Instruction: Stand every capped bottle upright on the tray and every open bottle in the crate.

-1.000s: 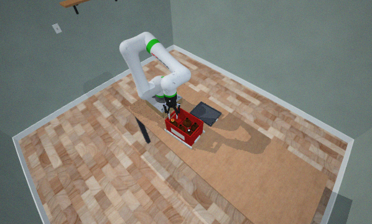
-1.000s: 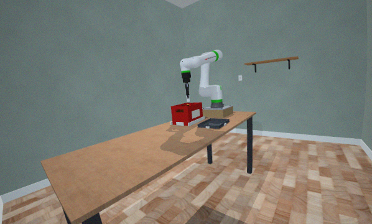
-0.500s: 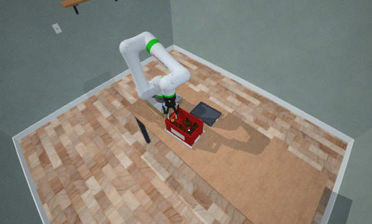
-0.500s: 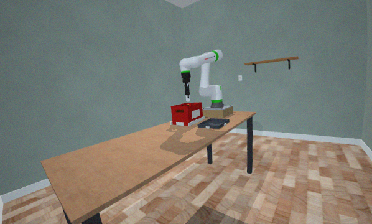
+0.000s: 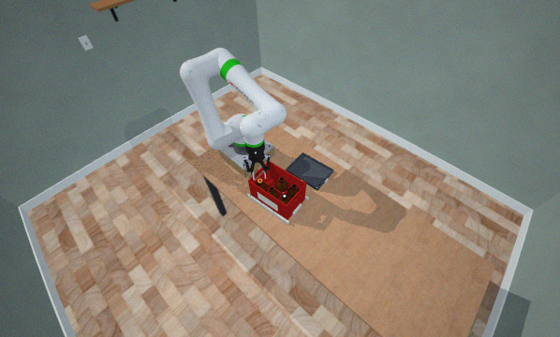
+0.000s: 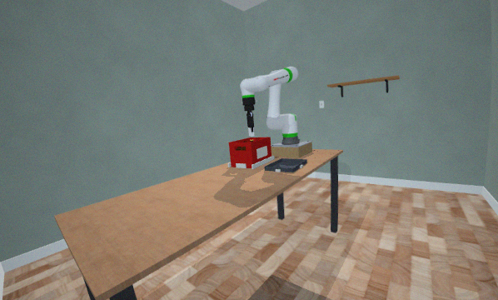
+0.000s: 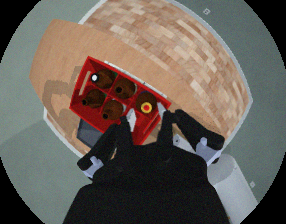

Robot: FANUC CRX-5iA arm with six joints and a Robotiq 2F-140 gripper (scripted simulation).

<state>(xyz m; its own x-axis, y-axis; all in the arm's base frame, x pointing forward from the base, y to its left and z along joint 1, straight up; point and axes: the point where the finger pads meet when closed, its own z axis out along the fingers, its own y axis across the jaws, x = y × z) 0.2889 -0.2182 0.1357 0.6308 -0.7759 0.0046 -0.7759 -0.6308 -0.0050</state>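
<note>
My gripper is now 130 mm above the capped brown bottle. The rest, counted from my hand: crate: 140 mm below, 90 mm ahead, 30 mm to the left; dark tray: 320 mm to the left, 210 mm below, 160 mm ahead.
</note>
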